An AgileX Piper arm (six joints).
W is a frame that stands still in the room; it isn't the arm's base.
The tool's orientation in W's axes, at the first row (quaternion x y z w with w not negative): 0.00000 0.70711 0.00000 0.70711
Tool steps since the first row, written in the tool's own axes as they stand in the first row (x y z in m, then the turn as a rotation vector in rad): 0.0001 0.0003 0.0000 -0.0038 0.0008 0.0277; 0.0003 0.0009 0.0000 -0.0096 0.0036 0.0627; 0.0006 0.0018 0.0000 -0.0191 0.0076 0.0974; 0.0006 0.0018 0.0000 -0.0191 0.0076 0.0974; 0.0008 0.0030 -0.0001 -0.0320 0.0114 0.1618; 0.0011 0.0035 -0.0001 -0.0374 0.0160 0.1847; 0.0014 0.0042 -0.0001 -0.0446 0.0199 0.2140; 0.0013 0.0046 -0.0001 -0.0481 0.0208 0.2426; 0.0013 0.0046 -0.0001 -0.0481 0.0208 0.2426; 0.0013 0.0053 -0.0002 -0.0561 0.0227 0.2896; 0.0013 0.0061 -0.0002 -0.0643 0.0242 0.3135; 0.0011 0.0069 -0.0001 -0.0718 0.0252 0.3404; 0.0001 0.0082 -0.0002 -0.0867 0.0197 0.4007
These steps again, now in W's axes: 0.0000 0.0003 -0.0001 0.0277 0.0008 0.0038; 0.0000 0.0009 -0.0003 0.0627 0.0036 0.0096; 0.0000 0.0018 -0.0006 0.0974 0.0076 0.0191; 0.0000 0.0018 -0.0006 0.0974 0.0076 0.0191; -0.0001 0.0030 -0.0008 0.1618 0.0114 0.0320; -0.0001 0.0035 -0.0011 0.1847 0.0160 0.0374; -0.0001 0.0042 -0.0014 0.2140 0.0199 0.0446; -0.0001 0.0046 -0.0013 0.2426 0.0208 0.0481; -0.0001 0.0046 -0.0013 0.2426 0.0208 0.0481; -0.0002 0.0053 -0.0013 0.2896 0.0227 0.0561; -0.0002 0.0061 -0.0013 0.3135 0.0242 0.0643; -0.0001 0.0069 -0.0011 0.3404 0.0252 0.0718; -0.0002 0.0082 -0.0001 0.4007 0.0197 0.0867
